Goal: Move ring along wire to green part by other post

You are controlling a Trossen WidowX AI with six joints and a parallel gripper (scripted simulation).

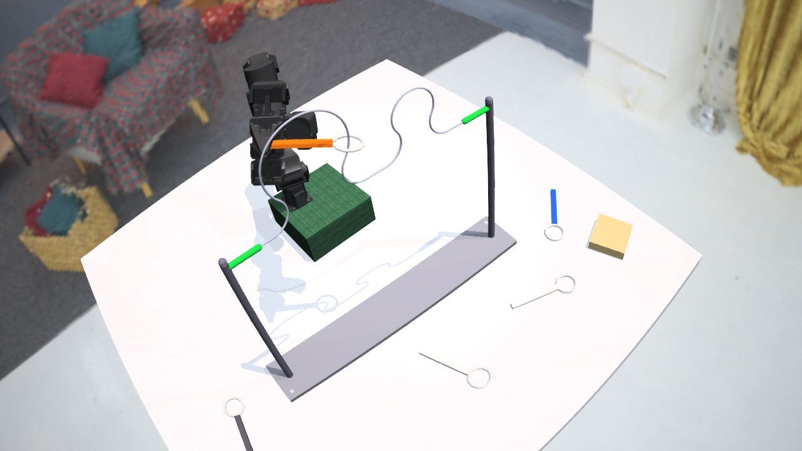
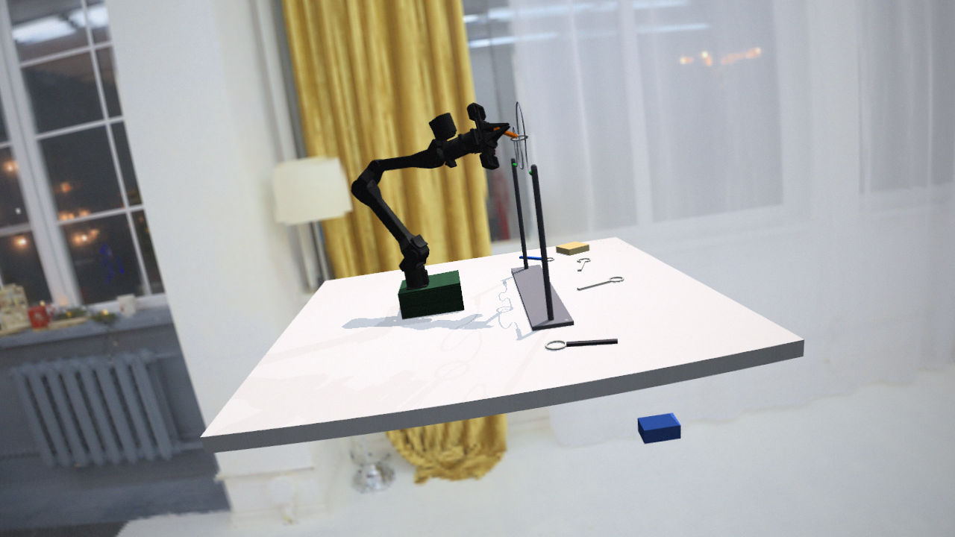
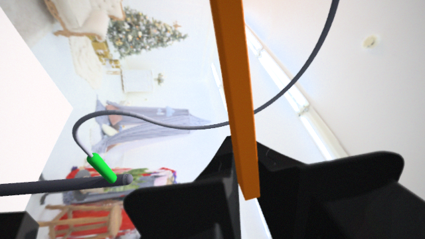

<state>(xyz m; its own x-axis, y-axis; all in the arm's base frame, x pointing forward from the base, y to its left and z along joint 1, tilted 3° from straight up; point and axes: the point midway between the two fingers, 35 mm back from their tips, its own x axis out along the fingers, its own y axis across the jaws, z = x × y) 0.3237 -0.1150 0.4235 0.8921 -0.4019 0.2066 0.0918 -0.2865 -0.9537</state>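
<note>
Now: the ring with orange handle 90 mm to the left of my gripper tip, 30 mm below it and 10 mm ahead of it. The rest, counted from my gripper tip: tan block 670 mm to the left, 520 mm below, 230 mm ahead; then ring with blue handle 600 mm to the left, 520 mm below, 80 mm ahead.
</note>
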